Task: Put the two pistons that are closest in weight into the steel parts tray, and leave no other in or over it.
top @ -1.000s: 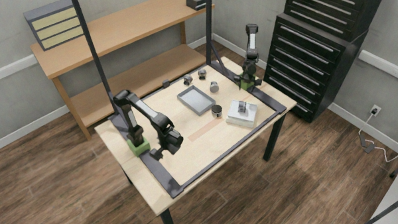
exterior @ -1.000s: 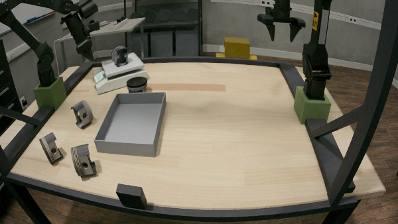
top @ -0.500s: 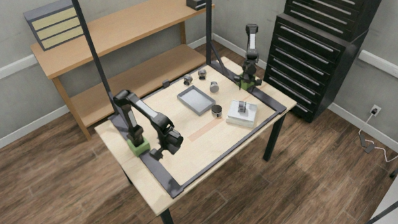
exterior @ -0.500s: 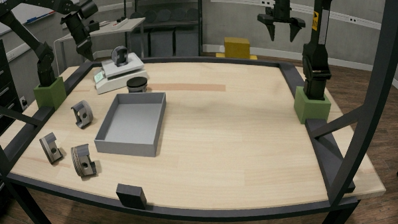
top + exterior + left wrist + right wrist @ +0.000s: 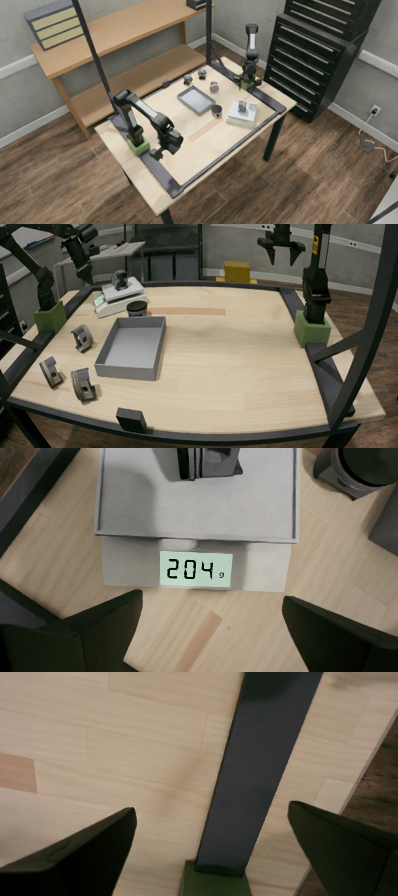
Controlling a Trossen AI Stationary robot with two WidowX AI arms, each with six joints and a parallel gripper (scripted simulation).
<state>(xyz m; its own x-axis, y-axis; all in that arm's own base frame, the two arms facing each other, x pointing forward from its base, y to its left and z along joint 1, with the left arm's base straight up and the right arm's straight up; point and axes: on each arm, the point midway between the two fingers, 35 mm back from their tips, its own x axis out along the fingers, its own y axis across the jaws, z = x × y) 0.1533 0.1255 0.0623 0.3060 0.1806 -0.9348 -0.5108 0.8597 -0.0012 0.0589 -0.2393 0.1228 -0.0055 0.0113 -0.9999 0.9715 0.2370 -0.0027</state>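
Note:
My left gripper is now 100 mm to the left of the grey pan, 100 mm above it and 80 mm short of it. The rest, counted from my left hand: white scale: 120 mm below, 100 mm to the right, 70 mm ahead; steel parts tray: 250 mm to the right, 230 mm behind, 140 mm below.

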